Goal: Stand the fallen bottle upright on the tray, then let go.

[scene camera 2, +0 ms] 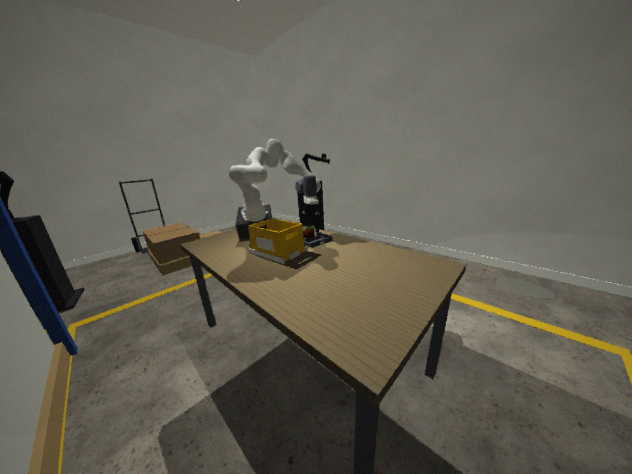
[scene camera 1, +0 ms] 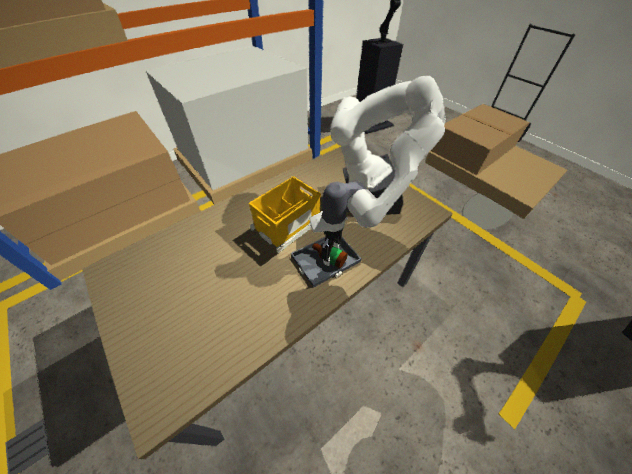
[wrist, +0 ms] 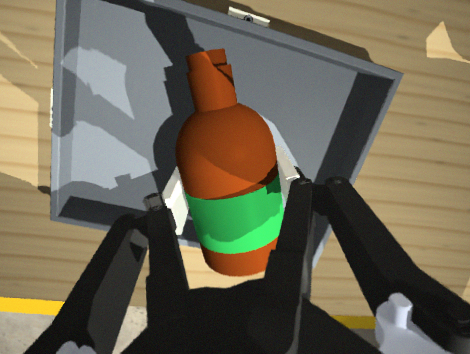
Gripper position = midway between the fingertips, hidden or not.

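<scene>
A brown bottle [wrist: 225, 152] is here in what I see, and so is my gripper [wrist: 231, 169].
</scene>
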